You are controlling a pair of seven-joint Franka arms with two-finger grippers.
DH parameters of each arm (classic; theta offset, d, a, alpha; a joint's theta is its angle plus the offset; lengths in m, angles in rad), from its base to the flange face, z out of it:
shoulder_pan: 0 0.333 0 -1.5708
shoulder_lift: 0 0 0 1.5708
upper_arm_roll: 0 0.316 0.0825 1.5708
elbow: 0 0 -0.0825 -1.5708
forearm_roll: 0 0.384 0 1.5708
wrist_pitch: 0 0 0.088 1.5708
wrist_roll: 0 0.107 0 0
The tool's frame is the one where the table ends.
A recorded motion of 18 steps. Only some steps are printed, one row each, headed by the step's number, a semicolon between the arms.
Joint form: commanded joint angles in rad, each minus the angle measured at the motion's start. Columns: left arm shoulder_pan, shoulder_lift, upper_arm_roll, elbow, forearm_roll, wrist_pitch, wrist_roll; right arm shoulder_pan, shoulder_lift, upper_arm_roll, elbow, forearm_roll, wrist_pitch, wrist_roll.
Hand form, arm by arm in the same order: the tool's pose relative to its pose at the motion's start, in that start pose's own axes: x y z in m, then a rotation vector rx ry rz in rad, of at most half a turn. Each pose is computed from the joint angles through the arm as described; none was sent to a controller.
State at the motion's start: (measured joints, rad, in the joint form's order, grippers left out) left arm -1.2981 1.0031 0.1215 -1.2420 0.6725 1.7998 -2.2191; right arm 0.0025 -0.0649 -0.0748 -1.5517 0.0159 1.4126 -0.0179
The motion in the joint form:
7: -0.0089 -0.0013 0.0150 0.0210 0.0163 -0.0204 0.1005; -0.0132 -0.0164 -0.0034 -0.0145 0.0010 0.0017 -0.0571
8: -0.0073 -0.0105 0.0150 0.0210 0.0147 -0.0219 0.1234; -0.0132 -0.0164 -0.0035 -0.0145 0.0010 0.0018 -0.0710
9: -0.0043 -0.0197 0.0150 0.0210 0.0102 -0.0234 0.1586; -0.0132 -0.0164 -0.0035 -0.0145 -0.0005 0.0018 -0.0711
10: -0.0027 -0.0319 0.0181 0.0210 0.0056 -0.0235 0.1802; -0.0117 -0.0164 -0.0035 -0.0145 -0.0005 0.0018 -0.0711
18: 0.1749 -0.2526 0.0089 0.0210 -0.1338 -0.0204 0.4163; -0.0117 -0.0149 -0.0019 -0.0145 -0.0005 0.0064 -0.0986
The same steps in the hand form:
7: 0.0095 0.0050 -0.0069 -0.0114 0.0289 0.0865; -0.0054 0.0087 -0.0017 0.0035 0.0041 -0.0409
8: 0.0146 0.0063 -0.0109 -0.0136 0.0248 0.1019; -0.0054 0.0087 -0.0017 0.0035 0.0042 -0.0547
9: 0.0202 0.0076 -0.0141 -0.0132 0.0183 0.1280; -0.0054 0.0089 -0.0017 0.0020 0.0041 -0.0546
10: 0.0279 0.0095 -0.0188 -0.0165 0.0121 0.1375; -0.0054 0.0082 -0.0017 0.0019 0.0041 -0.0561
18: 0.2130 0.0371 -0.0415 -0.0066 -0.2022 0.0835; -0.0044 0.0073 -0.0014 0.0012 0.0071 -0.0851

